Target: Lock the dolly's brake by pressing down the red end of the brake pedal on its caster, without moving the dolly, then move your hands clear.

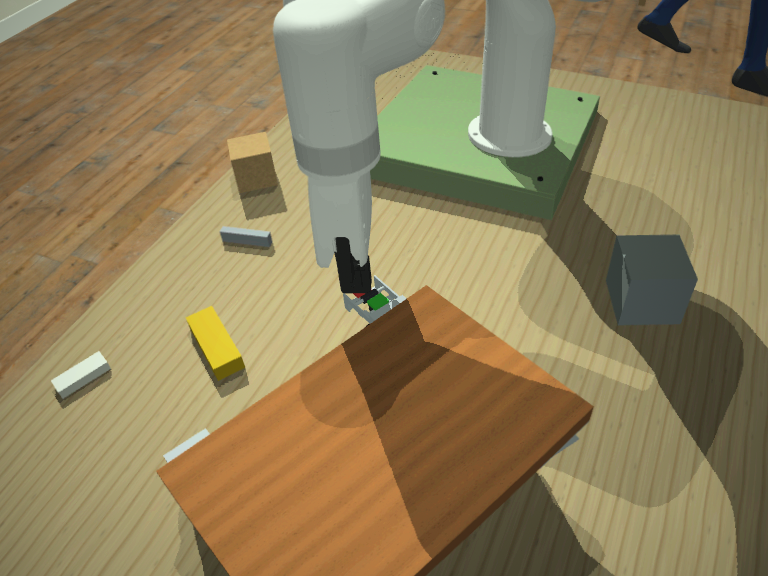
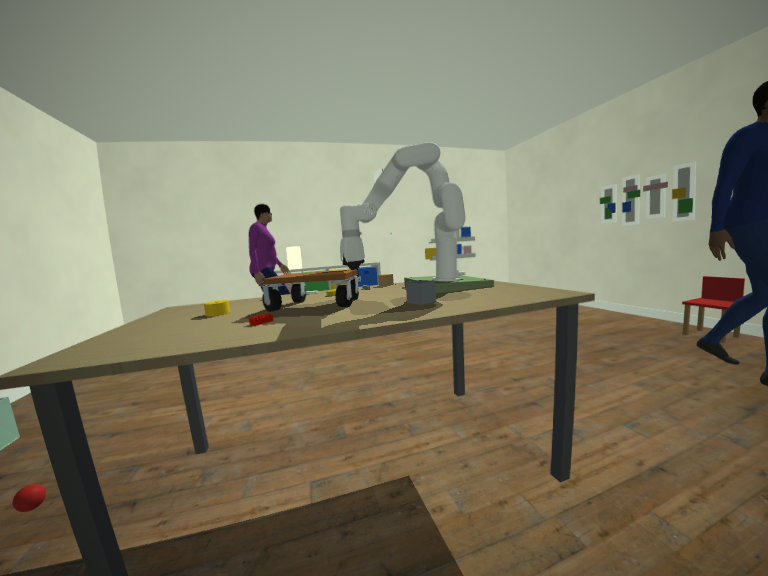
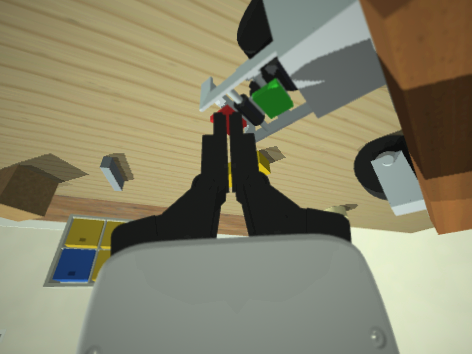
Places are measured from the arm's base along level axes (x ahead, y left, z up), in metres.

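Where they show: gripper, between the fingertips: (image 1: 356,288) (image 3: 228,128); arm's base, origin of its link: (image 1: 509,135) (image 2: 446,279).
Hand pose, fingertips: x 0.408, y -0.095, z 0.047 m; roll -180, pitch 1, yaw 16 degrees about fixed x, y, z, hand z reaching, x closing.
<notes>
Things, the pixels of their top centre, and the offset from my fingertips. "spot": a spot on its surface instead.
- orange-brown wooden deck, a spot on its surface: (image 1: 496,409) spot: dx +0.141, dy +0.177, dz +0.040 m
- red end, a spot on its surface: (image 3: 227,109) (image 1: 371,288) spot: dx -0.004, dy +0.015, dz +0.000 m
- green end, a spot on its surface: (image 3: 273,98) (image 1: 380,299) spot: dx +0.015, dy +0.032, dz +0.006 m
- dark grey box, centre of its top: (image 1: 656,256) (image 2: 420,281) dx -0.142, dy +0.308, dz -0.011 m
- yellow block, centre of its top: (image 1: 212,336) dx +0.058, dy -0.165, dz -0.064 m
- white bar, centre of its top: (image 1: 78,371) dx +0.144, dy -0.301, dz -0.073 m
- grey bar, centre of its top: (image 1: 244,231) (image 3: 111,180) dx -0.126, dy -0.215, dz -0.067 m
- wooden block, centre of its top: (image 1: 248,145) (image 3: 8,213) (image 2: 385,274) dx -0.266, dy -0.270, dz -0.026 m
The dolly has an orange-brown wooden deck (image 1: 496,409) (image 2: 307,277) on casters with black wheels. At its corner nearest the arm, a grey caster bracket carries the brake pedal, with a red end (image 1: 358,295) (image 3: 227,109) on the outer side and a green end (image 1: 378,301) (image 3: 273,98) nearer the deck. My gripper (image 1: 355,290) (image 2: 352,265) (image 3: 228,128) is shut and empty, pointing down. Its fingertips are at the red end, and partly hide it; they appear to touch it. The green end shows its top face, tilted. Exact pedal tilt is hard to tell.
A dark grey box (image 1: 651,280) (image 2: 421,292) stands beyond the dolly. A yellow block (image 1: 214,342), a white bar (image 1: 81,374), a grey bar (image 1: 246,236) (image 3: 112,173) and a wooden block (image 1: 251,166) (image 3: 29,187) lie on the gripper's side. The green base (image 1: 459,179) supports the arm.
</notes>
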